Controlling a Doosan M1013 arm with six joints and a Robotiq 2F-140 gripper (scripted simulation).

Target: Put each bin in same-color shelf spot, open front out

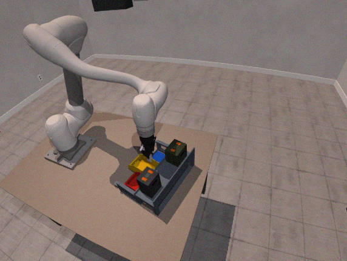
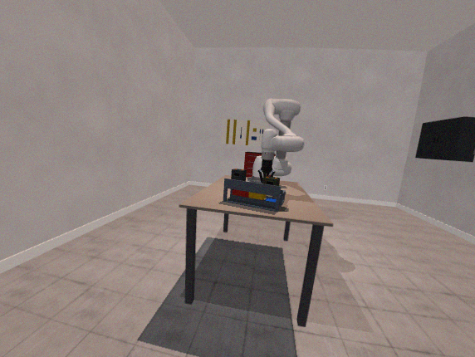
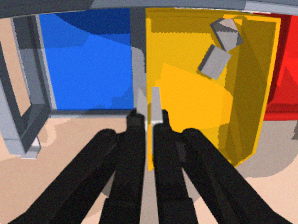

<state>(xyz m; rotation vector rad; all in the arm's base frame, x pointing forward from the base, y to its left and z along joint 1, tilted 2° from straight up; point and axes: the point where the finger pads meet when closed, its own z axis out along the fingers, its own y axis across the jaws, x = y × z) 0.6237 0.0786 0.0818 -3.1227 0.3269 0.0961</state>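
Right now the yellow bin is 20 mm behind my hand, 50 mm to the right of it and 40 mm below it. From my hand the other things lie so: red bin (10 mm ahead, 160 mm to the right, 50 mm below); then grey shelf (140 mm ahead, 80 mm to the right, 10 mm above).
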